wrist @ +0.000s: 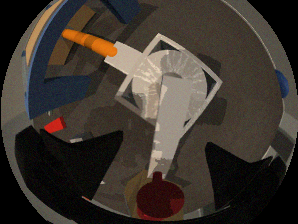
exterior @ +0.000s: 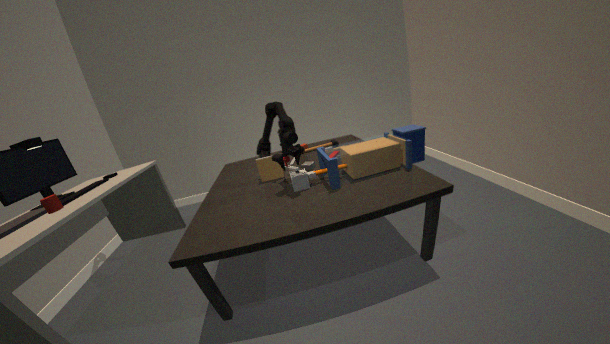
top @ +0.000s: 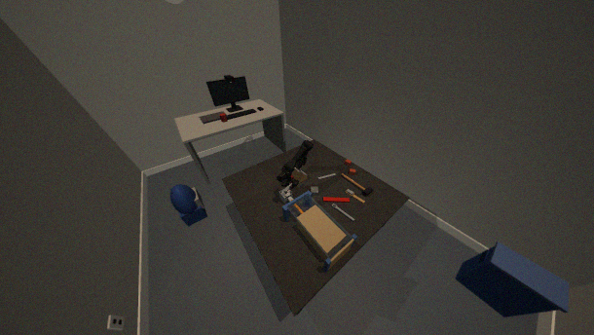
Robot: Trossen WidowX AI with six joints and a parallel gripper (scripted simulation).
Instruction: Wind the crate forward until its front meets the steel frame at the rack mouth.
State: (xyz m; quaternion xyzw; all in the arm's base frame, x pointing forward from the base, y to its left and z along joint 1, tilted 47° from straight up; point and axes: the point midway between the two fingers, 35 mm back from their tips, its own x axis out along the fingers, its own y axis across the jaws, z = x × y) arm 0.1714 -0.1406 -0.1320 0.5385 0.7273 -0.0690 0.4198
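Now: the winch handle 1 cm behind my gripper tip, 1 cm to the left of it and 1 cm above it. Round my gripper tip: red knob 3 cm behind, 5 cm to the left, 3 cm above; grey hand winch 2 cm ahead, 5 cm to the right, 8 cm below; blue frame 19 cm ahead, 3 cm to the right.
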